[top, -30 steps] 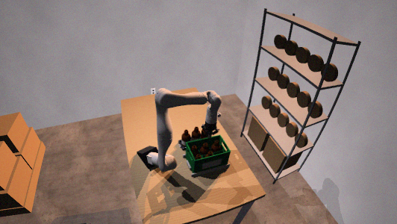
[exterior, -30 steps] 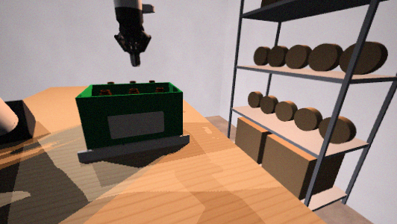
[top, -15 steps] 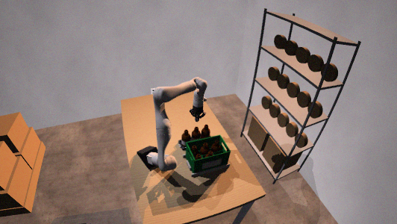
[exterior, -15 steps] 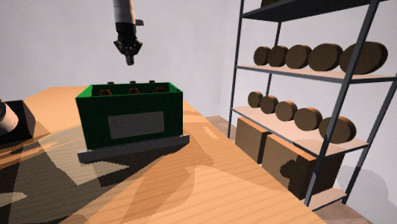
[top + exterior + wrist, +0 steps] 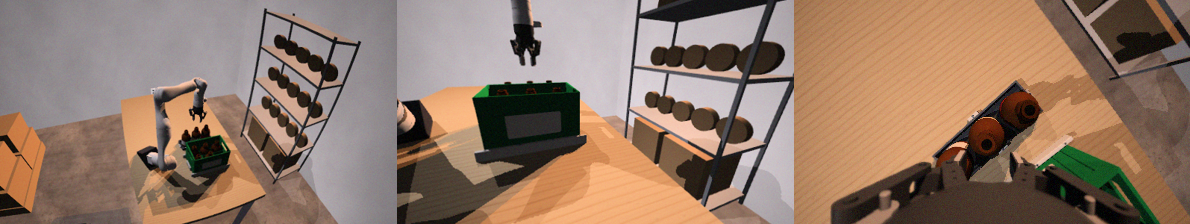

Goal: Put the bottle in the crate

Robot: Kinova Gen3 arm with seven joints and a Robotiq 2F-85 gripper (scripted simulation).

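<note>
Right now my hand is 160 mm above the brown bottle. From my hand the other things lie so: green crate 40 mm behind, 230 mm to the right, 160 mm below; then dark tray 230 mm below.
</note>
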